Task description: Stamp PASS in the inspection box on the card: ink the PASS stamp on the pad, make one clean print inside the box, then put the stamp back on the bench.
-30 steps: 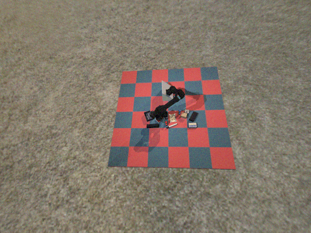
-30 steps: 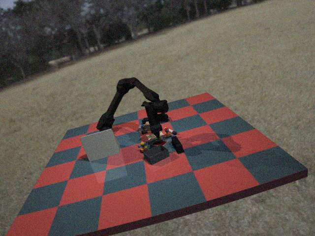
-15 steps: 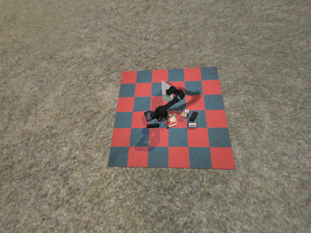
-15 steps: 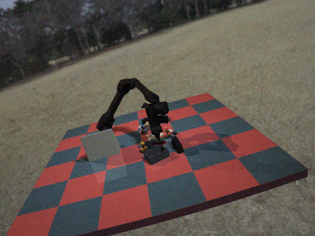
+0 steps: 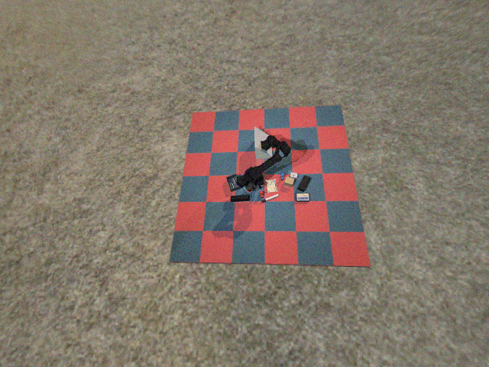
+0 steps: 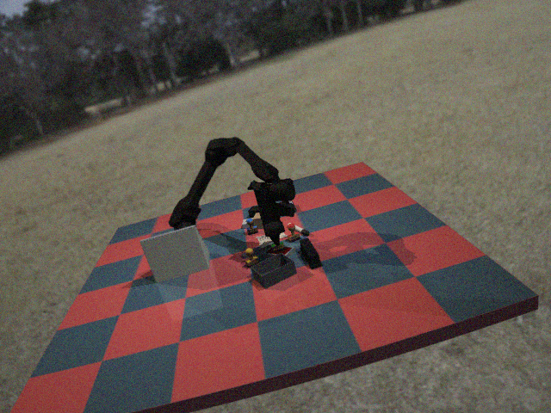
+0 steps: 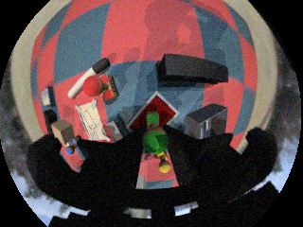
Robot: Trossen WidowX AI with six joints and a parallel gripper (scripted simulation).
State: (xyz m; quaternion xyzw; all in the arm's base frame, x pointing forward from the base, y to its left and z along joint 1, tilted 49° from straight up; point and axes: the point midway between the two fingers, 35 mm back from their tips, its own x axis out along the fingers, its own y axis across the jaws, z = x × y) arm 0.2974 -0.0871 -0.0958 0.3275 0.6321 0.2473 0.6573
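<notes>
The ink pad is 40 mm below my gripper tip. From my gripper tip the other things lie so: yellow-knobbed stamp 100 mm behind, 10 mm to the right, 20 mm below; red-knobbed stamp 70 mm ahead, 70 mm to the left, 20 mm below; long black block 80 mm ahead, 90 mm to the right, 30 mm below.
</notes>
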